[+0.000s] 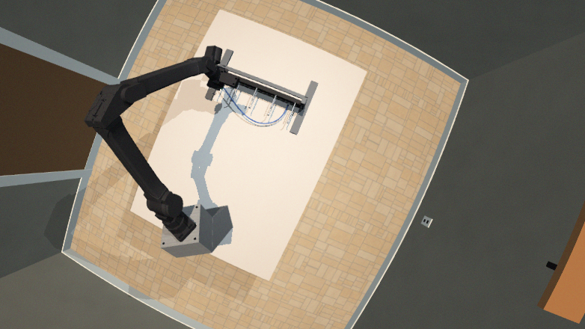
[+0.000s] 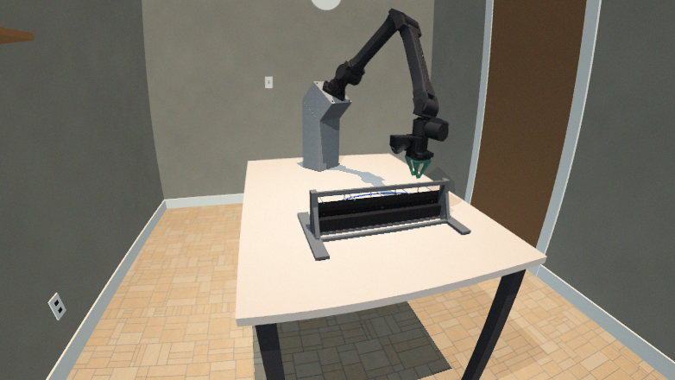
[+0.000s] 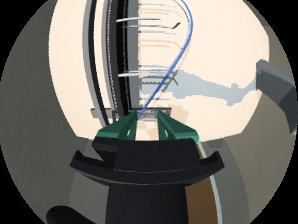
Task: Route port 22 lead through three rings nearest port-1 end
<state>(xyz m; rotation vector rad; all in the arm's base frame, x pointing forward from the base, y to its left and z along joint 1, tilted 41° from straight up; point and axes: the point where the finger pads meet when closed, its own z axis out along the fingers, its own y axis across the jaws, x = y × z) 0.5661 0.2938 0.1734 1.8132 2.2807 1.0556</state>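
My gripper is now 110 mm short of the grey rack, 120 mm to the left of it and 80 mm above it.
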